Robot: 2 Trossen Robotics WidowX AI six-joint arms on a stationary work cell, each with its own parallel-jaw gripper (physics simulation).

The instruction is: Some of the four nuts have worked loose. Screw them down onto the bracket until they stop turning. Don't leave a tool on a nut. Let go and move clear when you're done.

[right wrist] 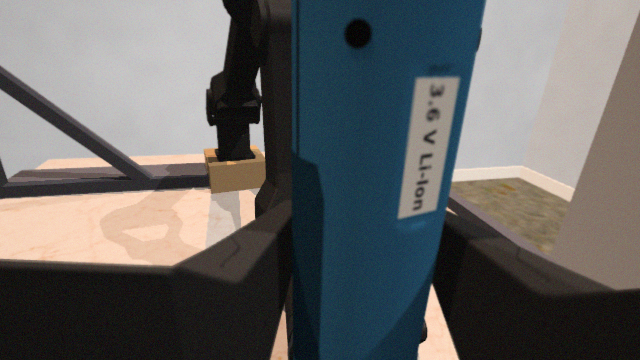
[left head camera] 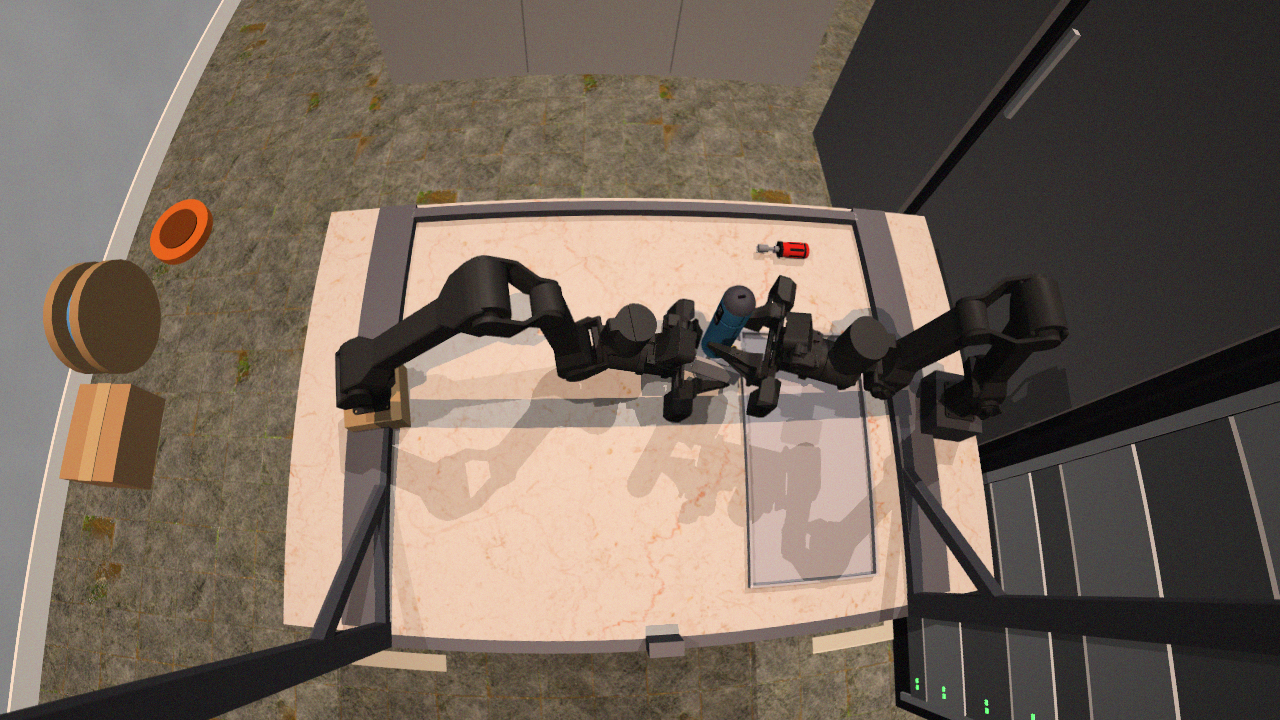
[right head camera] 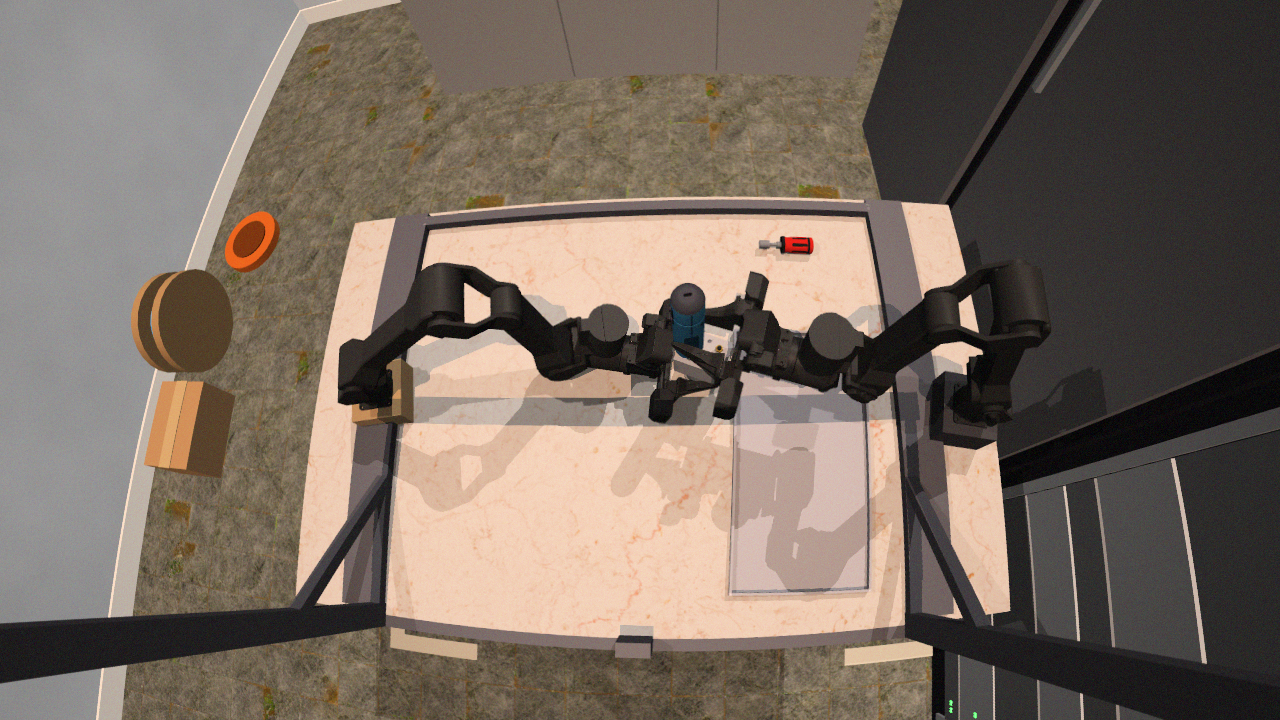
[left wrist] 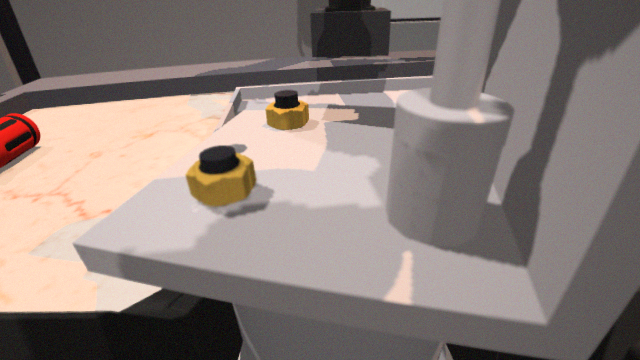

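Seen in the pictures: right gripper, fingertip midpoint: [right wrist: 359, 215] [left head camera: 710, 328] [right head camera: 676, 328]; left arm's base at its link origin: [right wrist: 234, 154] [left head camera: 371, 392] [right head camera: 376, 390]; right arm's base at its link origin: [left head camera: 959, 401] [right head camera: 971, 405] [left wrist: 349, 9].
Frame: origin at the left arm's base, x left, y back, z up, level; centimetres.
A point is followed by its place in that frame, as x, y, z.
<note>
My left gripper [left head camera: 705, 362] {-4.1, -57.1, -3.2} [left wrist: 342, 347] is shut on the grey bracket [left wrist: 320, 245] {-2.3, -52.1, 1.6}, holding its lower stem with the plate face up. Two yellow nuts show on black studs in the left wrist view: a near-left nut [left wrist: 221, 182] {-1.1, -53.5, 2.1} and a farther nut [left wrist: 287, 115] {-2.7, -56.5, 2.0}. My right gripper [left head camera: 732, 333] {-3.7, -50.7, 14.3} [right wrist: 359, 215] {-3.7, -50.7, 14.3} is shut on the blue power driver [left head camera: 729, 313] {-5.8, -50.5, 24.0} [right head camera: 688, 326] {-6.4, -51.8, 20.8} [right wrist: 370, 125] {-5.5, -53.7, 18.2}, held upright. Its pale socket [left wrist: 445, 170] stands down at the plate in the left wrist view, hiding whatever is under it. The fourth nut cannot be made out there.
A red nut driver [left head camera: 793, 249] {15.4, -74.5, -2.3} [right head camera: 797, 244] {15.4, -74.7, -2.3} [left wrist: 17, 137] {14.5, -75.1, -3.3} lies at the back right of the table. A clear shallow tray [left head camera: 810, 582] {-40.9, -62.5, -3.4} [right head camera: 799, 591] {-40.8, -63.6, -4.6} lies at the front right, partly under the right arm. Dark frame rails border the table. Both grippers are close together.
</note>
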